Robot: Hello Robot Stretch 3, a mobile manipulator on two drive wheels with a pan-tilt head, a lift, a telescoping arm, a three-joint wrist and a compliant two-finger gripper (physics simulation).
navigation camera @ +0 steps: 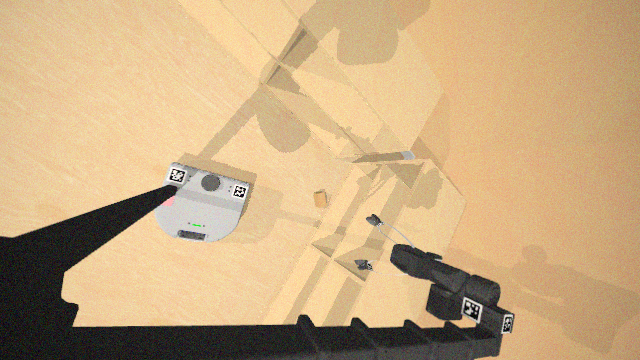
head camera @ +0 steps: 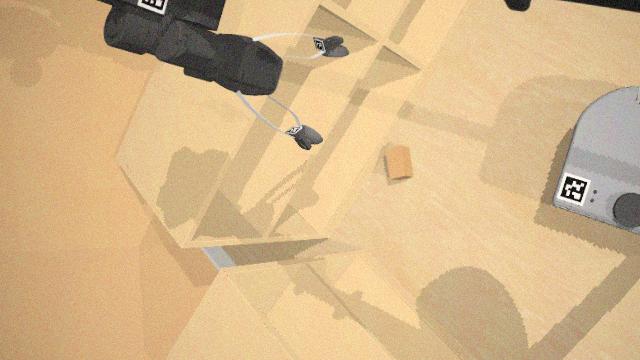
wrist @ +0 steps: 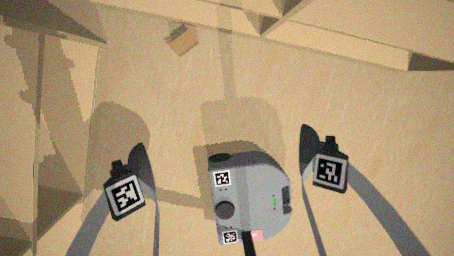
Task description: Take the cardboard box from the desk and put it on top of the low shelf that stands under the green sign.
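Pixels of known places: gripper, fingertip midpoint: (navigation camera: 362, 239) (head camera: 330, 96); robot's base, link origin: (navigation camera: 210, 182) (head camera: 629, 208).
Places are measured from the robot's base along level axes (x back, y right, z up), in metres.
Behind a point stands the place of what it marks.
Observation:
The small tan box (head camera: 398, 162) {y 0.617, x -0.071, z 0.060 m} (navigation camera: 320, 198) {y 0.614, x -0.079, z 0.060 m} (wrist: 184, 42) lies on the wooden floor, between the robot's base and the front of a pale wooden shelf unit (head camera: 145, 155) {y 1.010, x -0.217, z 0.611 m} (navigation camera: 445, 200) {y 0.972, x -0.224, z 0.610 m}. My gripper (head camera: 321, 91) {y 0.440, x 0.022, z 0.718 m} (navigation camera: 367, 242) {y 0.440, x 0.022, z 0.718 m} (wrist: 224, 151) {y 0.440, x 0.022, z 0.718 m} is open, with its two fingers wide apart and no object between them. It hangs above the shelf unit's open compartments, apart from the box. In the wrist view the box is beyond the fingertips, near the top and left of centre. The desk and the green sign cannot be made out.
A second pale shelf unit (head camera: 210, 320) {y 0.657, x -0.481, z 0.610 m} (navigation camera: 410, 95) {y 0.594, x -0.579, z 0.610 m} stands at an angle beside the first, with a narrow gap between their corners. The grey robot base (head camera: 605, 150) {y 0.090, x 0.104, z 0.160 m} (navigation camera: 200, 212) {y -0.002, x 0.133, z 0.159 m} (wrist: 265, 185) stands on the floor. The black telescoping arm (navigation camera: 225, 342) {y 0.028, x 0.082, z 1.054 m} runs along the bottom of the navigation view.

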